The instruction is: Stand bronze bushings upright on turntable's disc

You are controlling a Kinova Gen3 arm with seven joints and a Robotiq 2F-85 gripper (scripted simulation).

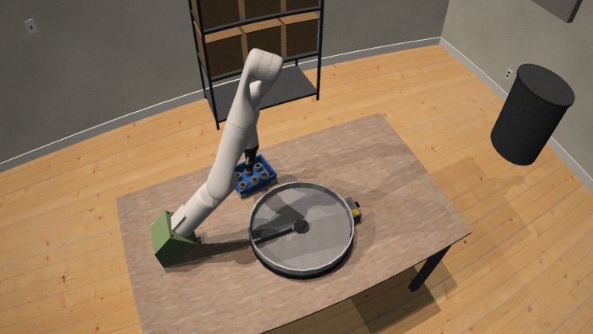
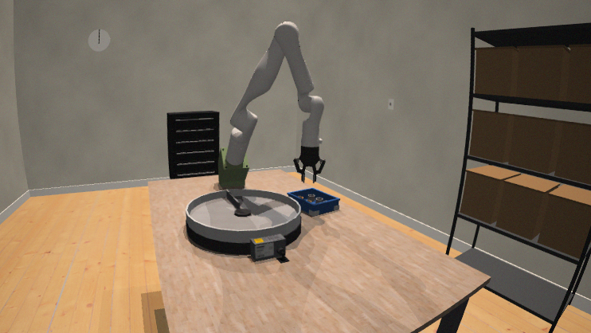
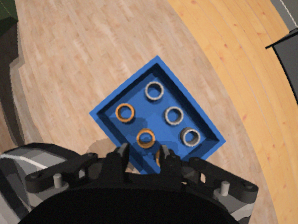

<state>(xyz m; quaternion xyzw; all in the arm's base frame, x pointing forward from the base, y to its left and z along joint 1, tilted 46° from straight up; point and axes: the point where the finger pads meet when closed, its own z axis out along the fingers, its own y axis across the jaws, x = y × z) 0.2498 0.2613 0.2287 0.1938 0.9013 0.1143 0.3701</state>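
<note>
The blue crate is 1 cm behind my hand, 3 cm to the left of it and 11 cm below it. Round my hand: turntable: 17 cm ahead, 30 cm to the right, 8 cm below; then grey turntable disc: 15 cm ahead, 30 cm to the right, 8 cm below.
</note>
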